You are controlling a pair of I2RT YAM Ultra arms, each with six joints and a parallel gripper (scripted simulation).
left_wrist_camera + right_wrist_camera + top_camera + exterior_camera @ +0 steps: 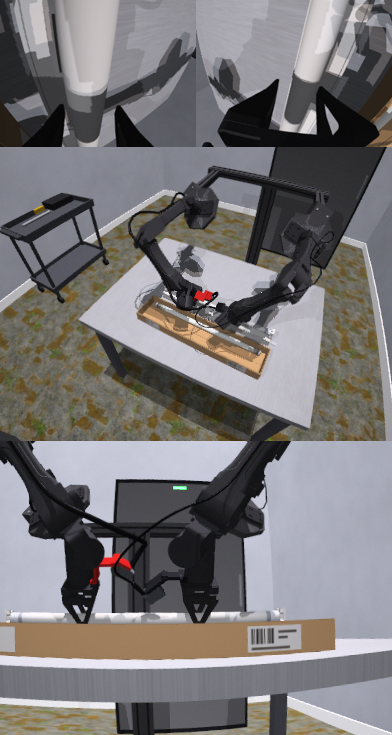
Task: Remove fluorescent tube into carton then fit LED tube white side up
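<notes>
My right gripper is now 10 mm short of the light fixture, 120 mm to the right of it and 10 mm above it. The rest, counted from my right hand: carton 160 mm ahead, 110 mm to the left, 40 mm below; then old fluorescent tube 110 mm ahead, 110 mm to the left, 50 mm below; then LED tube 10 mm ahead, 120 mm to the left.
Right now my left hand is 12 cm to the left of the LED tube. The rest, counted from my left hand: light fixture: 12 cm to the right, 1 cm below; then carton: 15 cm ahead, 13 cm to the right, 4 cm below; then old fluorescent tube: 13 cm to the right, 10 cm ahead, 5 cm below.
</notes>
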